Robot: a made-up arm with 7 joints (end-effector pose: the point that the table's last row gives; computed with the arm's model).
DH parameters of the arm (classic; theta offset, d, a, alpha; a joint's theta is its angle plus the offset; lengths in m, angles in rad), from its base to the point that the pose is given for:
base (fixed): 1.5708 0.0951 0 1.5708
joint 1: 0 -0.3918 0.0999 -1.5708
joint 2: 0 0.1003 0.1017 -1.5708
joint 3: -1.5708 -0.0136 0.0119 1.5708
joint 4: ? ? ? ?
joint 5: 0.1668 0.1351 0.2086 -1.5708
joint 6: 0 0.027 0.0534 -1.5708
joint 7: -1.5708 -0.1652 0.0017 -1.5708
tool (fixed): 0 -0.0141 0 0
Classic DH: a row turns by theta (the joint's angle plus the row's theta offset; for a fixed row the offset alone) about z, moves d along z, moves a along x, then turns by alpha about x.
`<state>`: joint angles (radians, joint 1 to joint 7).
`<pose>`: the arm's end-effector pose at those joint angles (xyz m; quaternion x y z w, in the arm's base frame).
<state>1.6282 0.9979 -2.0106 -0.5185 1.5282 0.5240 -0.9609</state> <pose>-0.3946 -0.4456 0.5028 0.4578 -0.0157 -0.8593 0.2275</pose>
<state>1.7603 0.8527 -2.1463 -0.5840 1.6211 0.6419 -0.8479</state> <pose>-0.3662 -0.5148 0.4189 0.4484 0.0519 -0.8656 0.2165</pose>
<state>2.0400 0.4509 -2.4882 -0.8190 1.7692 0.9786 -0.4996</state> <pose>-0.3277 -0.5930 0.1491 0.3418 0.1923 -0.9080 0.1471</pose>
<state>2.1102 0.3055 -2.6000 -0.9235 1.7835 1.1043 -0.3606</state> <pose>-0.3333 -0.5842 0.0654 0.2632 0.2245 -0.9300 0.1241</pose>
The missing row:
joint 4: 0.1668 0 -0.0602 3.1416
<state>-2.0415 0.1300 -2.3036 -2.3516 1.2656 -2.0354 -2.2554</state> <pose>-0.4565 0.1073 -0.0698 0.6886 -0.0329 -0.5982 0.4086</pose>
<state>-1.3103 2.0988 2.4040 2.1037 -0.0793 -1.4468 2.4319</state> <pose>-0.3655 -0.0526 -0.0339 -0.7072 0.1421 0.4154 0.5542</pose>
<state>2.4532 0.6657 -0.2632 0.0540 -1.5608 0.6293 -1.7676</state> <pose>-0.8579 -0.2038 0.1149 0.7684 -0.5503 0.2594 0.1985</pose>
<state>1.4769 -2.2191 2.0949 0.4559 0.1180 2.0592 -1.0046</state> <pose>-0.0944 0.0508 0.0234 0.6528 0.6978 -0.2909 0.0479</pose>
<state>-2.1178 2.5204 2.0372 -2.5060 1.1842 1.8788 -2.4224</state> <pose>-0.1402 0.1223 -0.0559 -0.0055 0.4610 -0.5270 0.7140</pose>
